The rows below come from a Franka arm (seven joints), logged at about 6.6 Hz.
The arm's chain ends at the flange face. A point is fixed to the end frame.
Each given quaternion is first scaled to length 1.
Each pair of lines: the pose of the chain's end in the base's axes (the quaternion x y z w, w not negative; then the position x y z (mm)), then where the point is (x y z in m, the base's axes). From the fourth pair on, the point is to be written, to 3 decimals.
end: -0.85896, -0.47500, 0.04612, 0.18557, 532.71, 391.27, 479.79
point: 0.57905 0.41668 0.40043
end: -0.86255, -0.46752, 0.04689, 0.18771, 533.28, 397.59, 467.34
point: 0.57956 0.42233 0.38774
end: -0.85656, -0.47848, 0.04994, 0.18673, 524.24, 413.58, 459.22
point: 0.56981 0.43940 0.37955
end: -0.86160, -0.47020, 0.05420, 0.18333, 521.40, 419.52, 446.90
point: 0.567 0.444 0.367
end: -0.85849, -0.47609, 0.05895, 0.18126, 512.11, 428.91, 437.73
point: 0.557 0.453 0.357
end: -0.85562, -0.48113, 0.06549, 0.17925, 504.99, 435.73, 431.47
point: 0.549 0.460 0.350
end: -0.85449, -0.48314, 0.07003, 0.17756, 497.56, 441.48, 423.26
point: 0.541 0.465 0.342
